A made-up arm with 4 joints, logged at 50 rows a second.
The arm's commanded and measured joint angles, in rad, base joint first. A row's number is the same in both.
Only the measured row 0 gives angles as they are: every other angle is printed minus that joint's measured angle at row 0.
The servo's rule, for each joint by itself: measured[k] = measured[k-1] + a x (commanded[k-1-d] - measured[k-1]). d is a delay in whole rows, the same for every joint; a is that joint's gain. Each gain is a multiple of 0.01, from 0.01 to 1. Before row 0 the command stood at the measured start. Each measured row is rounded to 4 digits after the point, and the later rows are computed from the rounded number. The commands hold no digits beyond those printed.
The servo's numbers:
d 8
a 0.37 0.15 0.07 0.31
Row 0, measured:
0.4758, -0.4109, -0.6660, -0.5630
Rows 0 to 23, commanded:
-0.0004, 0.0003, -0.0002, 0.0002
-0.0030, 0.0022, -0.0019, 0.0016
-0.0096, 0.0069, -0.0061, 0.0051
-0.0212, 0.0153, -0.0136, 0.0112
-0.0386, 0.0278, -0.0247, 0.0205
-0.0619, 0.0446, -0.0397, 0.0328
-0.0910, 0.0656, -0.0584, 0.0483
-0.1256, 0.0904, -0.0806, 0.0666
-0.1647, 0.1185, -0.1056, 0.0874
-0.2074, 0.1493, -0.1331, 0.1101
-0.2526, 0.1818, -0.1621, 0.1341
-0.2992, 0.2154, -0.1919, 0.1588
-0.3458, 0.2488, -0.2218, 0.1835
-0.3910, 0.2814, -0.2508, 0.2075
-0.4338, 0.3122, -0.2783, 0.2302
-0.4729, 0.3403, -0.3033, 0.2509
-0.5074, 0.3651, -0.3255, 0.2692
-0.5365, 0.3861, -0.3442, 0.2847
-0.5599, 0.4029, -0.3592, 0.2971
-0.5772, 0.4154, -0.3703, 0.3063
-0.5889, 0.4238, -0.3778, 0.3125
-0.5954, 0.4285, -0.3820, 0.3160
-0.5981, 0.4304, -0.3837, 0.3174
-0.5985, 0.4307, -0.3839, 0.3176
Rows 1 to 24, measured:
0.0000, 0.0000, 0.0000, 0.0000
0.0000, 0.0000, 0.0000, 0.0000
0.0000, 0.0000, 0.0000, 0.0000
0.0000, 0.0000, 0.0000, 0.0000
0.0000, 0.0000, 0.0000, 0.0000
0.0000, 0.0000, 0.0000, 0.0000
0.0000, 0.0000, 0.0000, 0.0000
0.0000, 0.0000, 0.0000, 0.0000
-0.0001, 0.0000, 0.0000, 0.0001
-0.0012, 0.0003, -0.0001, 0.0006
-0.0043, 0.0013, -0.0005, 0.0020
-0.0106, 0.0034, -0.0014, 0.0049
-0.0210, 0.0071, -0.0030, 0.0097
-0.0361, 0.0127, -0.0056, 0.0169
-0.0564, 0.0206, -0.0093, 0.0266
-0.0820, 0.0311, -0.0143, 0.0390
-0.1126, 0.0442, -0.0207, 0.0540
-0.1477, 0.0600, -0.0286, 0.0714
-0.1865, 0.0783, -0.0379, 0.0908
-0.2282, 0.0989, -0.0487, 0.1119
-0.2717, 0.1214, -0.0608, 0.1341
-0.3158, 0.1454, -0.0741, 0.1569
-0.3595, 0.1704, -0.0884, 0.1796
-0.4015, 0.1959, -0.1034, 0.2017

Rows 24 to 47, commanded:
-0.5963, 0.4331, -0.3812, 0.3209
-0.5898, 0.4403, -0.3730, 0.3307
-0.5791, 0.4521, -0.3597, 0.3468
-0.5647, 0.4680, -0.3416, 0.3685
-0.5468, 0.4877, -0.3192, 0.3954
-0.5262, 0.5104, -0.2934, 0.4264
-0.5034, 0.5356, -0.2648, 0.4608
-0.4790, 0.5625, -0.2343, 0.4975
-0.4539, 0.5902, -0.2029, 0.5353
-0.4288, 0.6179, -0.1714, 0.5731
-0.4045, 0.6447, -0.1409, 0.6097
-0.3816, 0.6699, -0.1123, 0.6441
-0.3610, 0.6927, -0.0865, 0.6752
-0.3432, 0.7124, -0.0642, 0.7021
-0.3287, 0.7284, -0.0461, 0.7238
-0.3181, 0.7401, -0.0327, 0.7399
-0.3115, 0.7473, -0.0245, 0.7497
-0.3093, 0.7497, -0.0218, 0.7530
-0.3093, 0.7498, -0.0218, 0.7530
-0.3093, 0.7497, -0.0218, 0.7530
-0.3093, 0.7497, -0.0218, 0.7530
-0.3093, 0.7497, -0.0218, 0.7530
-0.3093, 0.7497, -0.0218, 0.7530
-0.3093, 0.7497, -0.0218, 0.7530
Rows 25 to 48, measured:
-0.4407, 0.2213, -0.1189, 0.2226
-0.4761, 0.2460, -0.1347, 0.2419
-0.5071, 0.2695, -0.1504, 0.2590
-0.5330, 0.2914, -0.1658, 0.2737
-0.5537, 0.3113, -0.1806, 0.2857
-0.5691, 0.3289, -0.1947, 0.2951
-0.5798, 0.3441, -0.2079, 0.3020
-0.5867, 0.3571, -0.2202, 0.3068
-0.5903, 0.3685, -0.2315, 0.3112
-0.5901, 0.3793, -0.2414, 0.3172
-0.5860, 0.3902, -0.2497, 0.3264
-0.5781, 0.4019, -0.2561, 0.3395
-0.5665, 0.4148, -0.2605, 0.3568
-0.5516, 0.4291, -0.2628, 0.3784
-0.5338, 0.4451, -0.2629, 0.4039
-0.5135, 0.4627, -0.2609, 0.4329
-0.4914, 0.4818, -0.2568, 0.4646
-0.4682, 0.5022, -0.2508, 0.4982
-0.4446, 0.5236, -0.2431, 0.5328
-0.4213, 0.5455, -0.2339, 0.5673
-0.3990, 0.5676, -0.2236, 0.6007
-0.3784, 0.5893, -0.2124, 0.6321
-0.3600, 0.6102, -0.2008, 0.6605
-0.3445, 0.6297, -0.1890, 0.6851

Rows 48 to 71, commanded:
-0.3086, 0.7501, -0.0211, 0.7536
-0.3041, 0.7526, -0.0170, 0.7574
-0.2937, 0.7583, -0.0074, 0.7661
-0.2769, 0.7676, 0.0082, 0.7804
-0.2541, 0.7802, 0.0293, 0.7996
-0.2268, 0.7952, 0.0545, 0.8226
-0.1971, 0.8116, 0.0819, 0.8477
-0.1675, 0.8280, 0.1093, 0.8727
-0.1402, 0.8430, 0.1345, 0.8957
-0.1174, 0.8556, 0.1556, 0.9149
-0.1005, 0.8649, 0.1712, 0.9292
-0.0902, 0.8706, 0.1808, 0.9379
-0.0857, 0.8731, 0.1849, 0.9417
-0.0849, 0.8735, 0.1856, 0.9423
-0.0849, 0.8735, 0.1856, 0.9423
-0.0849, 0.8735, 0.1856, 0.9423
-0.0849, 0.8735, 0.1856, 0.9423
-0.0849, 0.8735, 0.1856, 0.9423
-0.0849, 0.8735, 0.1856, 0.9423
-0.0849, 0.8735, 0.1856, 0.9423
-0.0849, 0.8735, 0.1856, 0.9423
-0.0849, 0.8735, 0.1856, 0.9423
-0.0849, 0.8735, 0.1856, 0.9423
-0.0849, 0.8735, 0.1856, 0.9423
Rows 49 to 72, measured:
-0.3323, 0.6473, -0.1775, 0.7051
-0.3238, 0.6627, -0.1666, 0.7199
-0.3184, 0.6758, -0.1565, 0.7302
-0.3150, 0.6869, -0.1471, 0.7373
-0.3129, 0.6963, -0.1383, 0.7422
-0.3116, 0.7043, -0.1301, 0.7455
-0.3107, 0.7111, -0.1225, 0.7478
-0.3102, 0.7169, -0.1155, 0.7494
-0.3096, 0.7219, -0.1089, 0.7507
-0.3076, 0.7265, -0.1025, 0.7528
-0.3025, 0.7313, -0.0958, 0.7569
-0.2930, 0.7367, -0.0885, 0.7642
-0.2786, 0.7432, -0.0803, 0.7752
-0.2594, 0.7510, -0.0709, 0.7899
-0.2363, 0.7601, -0.0602, 0.8078
-0.2108, 0.7703, -0.0483, 0.8279
-0.1847, 0.7812, -0.0355, 0.8489
-0.1598, 0.7924, -0.0221, 0.8694
-0.1379, 0.8033, -0.0086, 0.8879
-0.1203, 0.8134, 0.0047, 0.9034
-0.1075, 0.8224, 0.0173, 0.9153
-0.0991, 0.8301, 0.0291, 0.9237
-0.0938, 0.8366, 0.0401, 0.9295
-0.0905, 0.8421, 0.0503, 0.9335

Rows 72 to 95, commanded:
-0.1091, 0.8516, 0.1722, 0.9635
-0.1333, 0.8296, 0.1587, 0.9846
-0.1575, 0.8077, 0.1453, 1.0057
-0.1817, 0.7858, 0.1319, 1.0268
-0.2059, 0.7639, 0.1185, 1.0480
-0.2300, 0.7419, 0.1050, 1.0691
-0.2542, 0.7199, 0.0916, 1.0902
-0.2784, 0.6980, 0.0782, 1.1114
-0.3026, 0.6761, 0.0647, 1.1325
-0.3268, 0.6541, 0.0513, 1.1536
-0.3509, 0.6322, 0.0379, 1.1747
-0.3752, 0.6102, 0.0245, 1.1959
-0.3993, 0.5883, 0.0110, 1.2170
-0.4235, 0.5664, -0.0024, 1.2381
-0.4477, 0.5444, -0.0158, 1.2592
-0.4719, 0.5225, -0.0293, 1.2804
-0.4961, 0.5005, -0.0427, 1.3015
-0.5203, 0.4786, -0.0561, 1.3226
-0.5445, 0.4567, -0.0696, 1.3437
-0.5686, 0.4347, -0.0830, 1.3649
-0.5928, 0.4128, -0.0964, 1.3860
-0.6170, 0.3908, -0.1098, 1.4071
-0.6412, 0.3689, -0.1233, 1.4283
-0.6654, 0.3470, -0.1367, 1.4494
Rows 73 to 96, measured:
-0.0884, 0.8468, 0.0598, 0.9362
-0.0871, 0.8508, 0.0686, 0.9381
-0.0863, 0.8542, 0.0768, 0.9394
-0.0858, 0.8571, 0.0844, 0.9403
-0.0855, 0.8596, 0.0915, 0.9409
-0.0853, 0.8617, 0.0981, 0.9413
-0.0852, 0.8635, 0.1042, 0.9416
-0.0851, 0.8650, 0.1099, 0.9418
-0.0940, 0.8630, 0.1143, 0.9485
-0.1085, 0.8580, 0.1174, 0.9597
-0.1266, 0.8505, 0.1194, 0.9740
-0.1470, 0.8408, 0.1203, 0.9904
-0.1688, 0.8293, 0.1202, 1.0083
-0.1914, 0.8162, 0.1191, 1.0271
-0.2146, 0.8018, 0.1172, 1.0467
-0.2382, 0.7862, 0.1145, 1.0668
-0.2620, 0.7697, 0.1110, 1.0872
-0.2860, 0.7524, 0.1068, 1.1078
-0.3100, 0.7344, 0.1020, 1.1285
-0.3341, 0.7158, 0.0966, 1.1494
-0.3582, 0.6967, 0.0906, 1.1704
-0.3824, 0.6772, 0.0841, 1.1914
-0.4066, 0.6573, 0.0771, 1.2124
-0.4308, 0.6371, 0.0697, 1.2335

